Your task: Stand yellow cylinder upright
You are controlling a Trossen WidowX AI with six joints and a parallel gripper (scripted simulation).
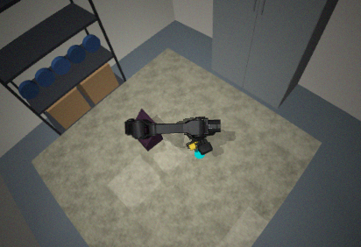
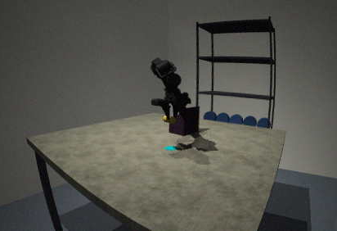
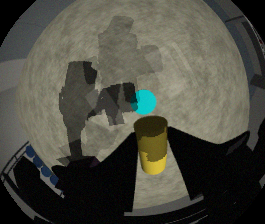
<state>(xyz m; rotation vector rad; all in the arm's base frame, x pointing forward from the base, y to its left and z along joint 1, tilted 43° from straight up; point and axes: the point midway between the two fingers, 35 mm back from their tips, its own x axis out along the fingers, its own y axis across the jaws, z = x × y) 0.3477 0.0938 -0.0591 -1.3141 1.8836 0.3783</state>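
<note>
My gripper tip is now 14 cm above the cyan circle. Also, from my gripper tip: yellow cylinder (1 cm behind, 2 cm to the right).
</note>
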